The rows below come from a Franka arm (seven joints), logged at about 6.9 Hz.
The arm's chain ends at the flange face. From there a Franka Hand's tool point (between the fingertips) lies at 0.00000 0.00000 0.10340 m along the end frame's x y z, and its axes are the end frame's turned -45 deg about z.
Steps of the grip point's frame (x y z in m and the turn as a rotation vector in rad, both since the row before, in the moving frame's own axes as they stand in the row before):
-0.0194, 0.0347, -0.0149, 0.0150, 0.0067, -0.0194
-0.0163, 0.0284, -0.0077, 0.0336, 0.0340, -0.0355
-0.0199, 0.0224, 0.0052, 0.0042, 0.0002, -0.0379
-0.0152, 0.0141, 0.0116, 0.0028, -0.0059, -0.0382
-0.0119, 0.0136, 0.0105, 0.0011, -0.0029, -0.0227
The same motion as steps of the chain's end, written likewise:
0.0114, 0.0398, -0.0149, 0.0153, -0.0059, -0.0194
0.0086, 0.0365, -0.0076, 0.0478, 0.0003, -0.0355
0.0021, 0.0302, 0.0052, 0.0031, -0.0028, -0.0379
-0.0001, 0.0205, 0.0116, -0.0022, -0.0062, -0.0382
0.0015, 0.0179, 0.0105, -0.0013, -0.0028, -0.0227

